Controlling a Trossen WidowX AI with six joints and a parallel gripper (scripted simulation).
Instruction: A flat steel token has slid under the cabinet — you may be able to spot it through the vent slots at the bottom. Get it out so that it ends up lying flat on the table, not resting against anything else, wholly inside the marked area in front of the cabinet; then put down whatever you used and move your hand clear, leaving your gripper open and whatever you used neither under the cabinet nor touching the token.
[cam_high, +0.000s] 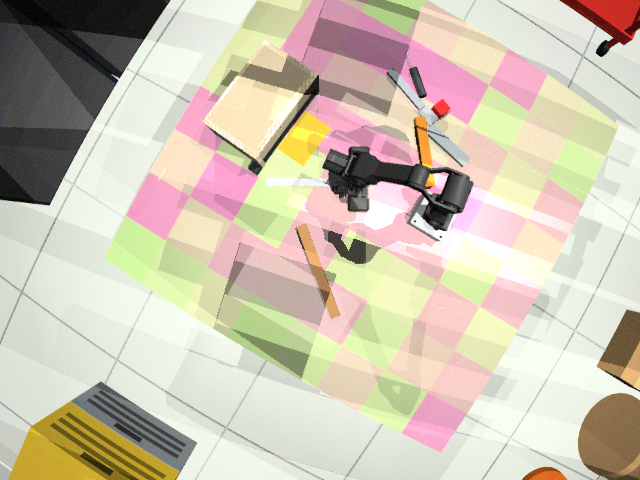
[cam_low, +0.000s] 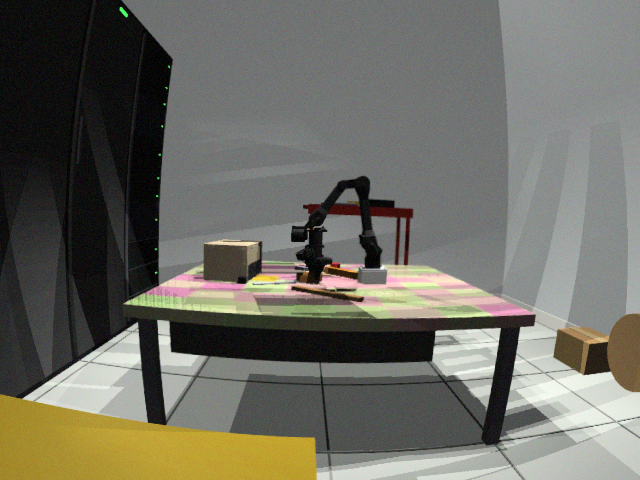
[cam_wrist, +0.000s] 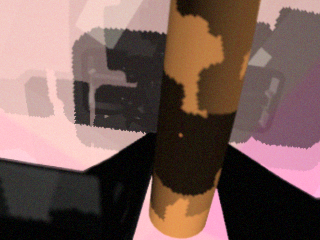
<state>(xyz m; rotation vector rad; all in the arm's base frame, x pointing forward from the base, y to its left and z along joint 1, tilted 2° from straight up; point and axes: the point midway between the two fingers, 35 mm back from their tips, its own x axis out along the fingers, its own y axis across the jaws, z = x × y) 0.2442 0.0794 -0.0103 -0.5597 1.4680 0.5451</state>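
The grey tool lies 30 mm ahead of my gripper tip and 330 mm to the right of it. Also, from my gripper tip: orange bar: 90 mm behind, 220 mm to the right; then grey bar: 140 mm behind, 290 mm to the right; then grey token: 290 mm ahead, 20 mm to the right, 10 mm below.
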